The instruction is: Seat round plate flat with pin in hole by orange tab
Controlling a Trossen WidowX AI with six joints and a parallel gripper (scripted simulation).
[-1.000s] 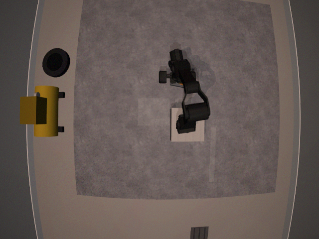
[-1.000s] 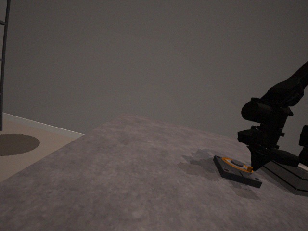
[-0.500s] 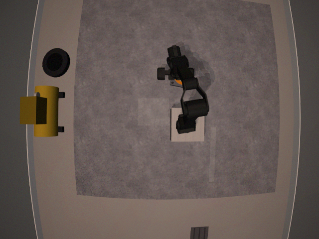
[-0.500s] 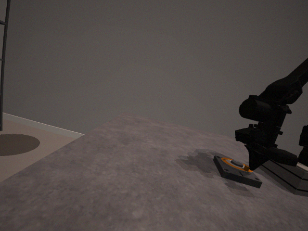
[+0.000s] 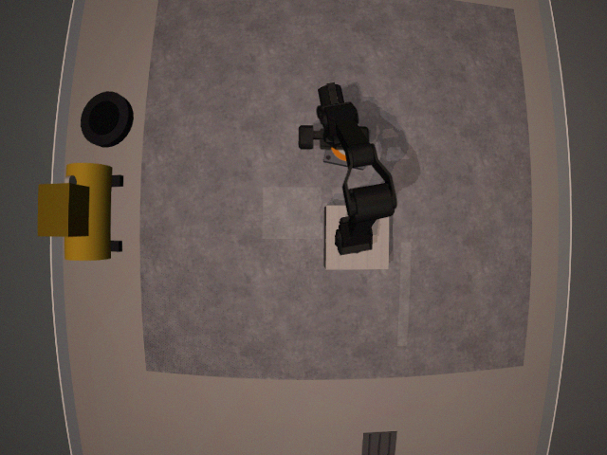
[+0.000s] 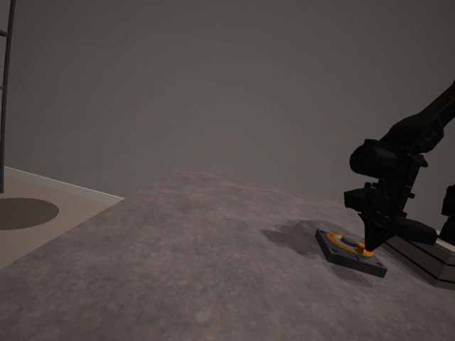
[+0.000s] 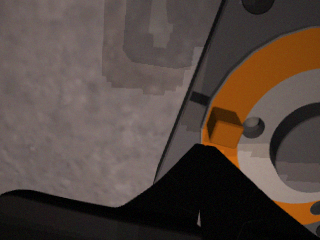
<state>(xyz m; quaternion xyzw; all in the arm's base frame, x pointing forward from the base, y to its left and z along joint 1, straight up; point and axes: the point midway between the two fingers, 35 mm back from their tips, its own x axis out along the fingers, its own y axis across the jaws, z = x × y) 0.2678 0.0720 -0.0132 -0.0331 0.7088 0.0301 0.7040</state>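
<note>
My gripper tip is 30 mm to the left of the round plate, 10 mm short of it and 10 mm above it.
</note>
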